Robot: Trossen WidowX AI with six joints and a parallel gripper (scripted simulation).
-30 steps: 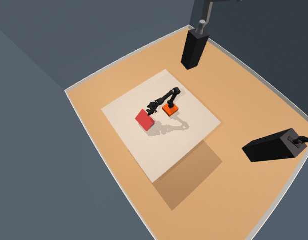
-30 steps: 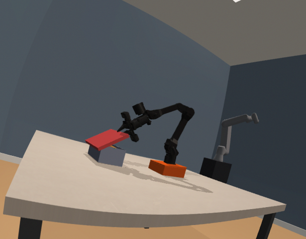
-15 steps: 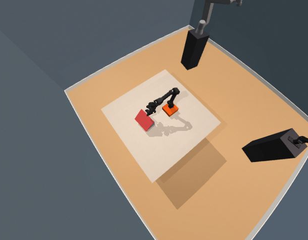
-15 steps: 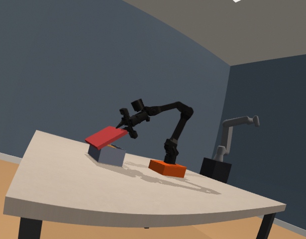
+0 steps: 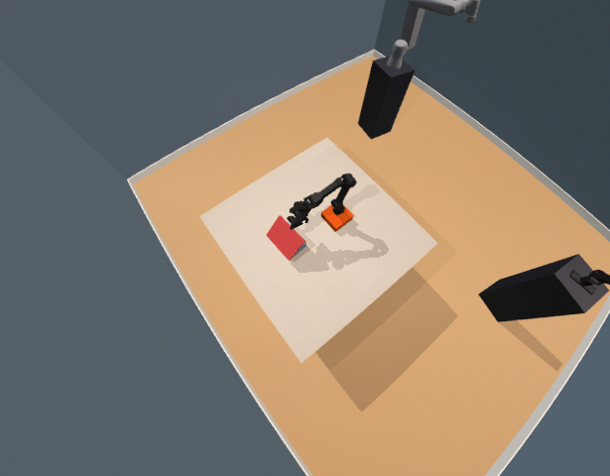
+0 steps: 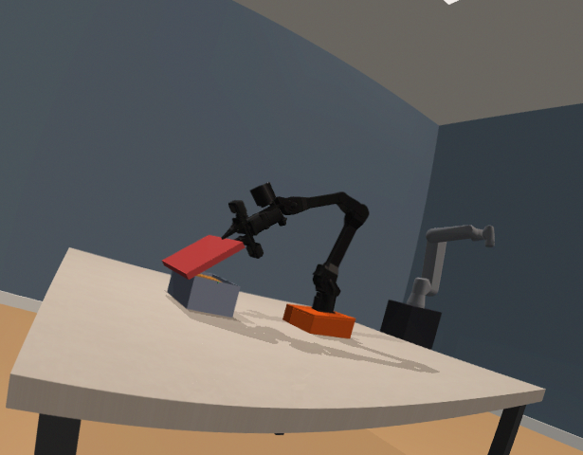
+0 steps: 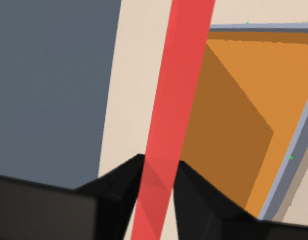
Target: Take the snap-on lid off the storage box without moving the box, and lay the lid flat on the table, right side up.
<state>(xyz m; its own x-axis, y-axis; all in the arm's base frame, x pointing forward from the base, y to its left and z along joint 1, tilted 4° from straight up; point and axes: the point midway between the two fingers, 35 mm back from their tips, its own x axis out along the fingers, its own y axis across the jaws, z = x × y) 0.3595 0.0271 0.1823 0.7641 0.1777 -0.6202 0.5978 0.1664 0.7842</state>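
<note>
Now: gripper tip 60 mm short of the red lid, 20 mm to the right of it and 50 mm above it. From my gripper tip the other things lie so: grey-blue storage box (30 mm ahead, 10 mm to the left, 160 mm below).
</note>
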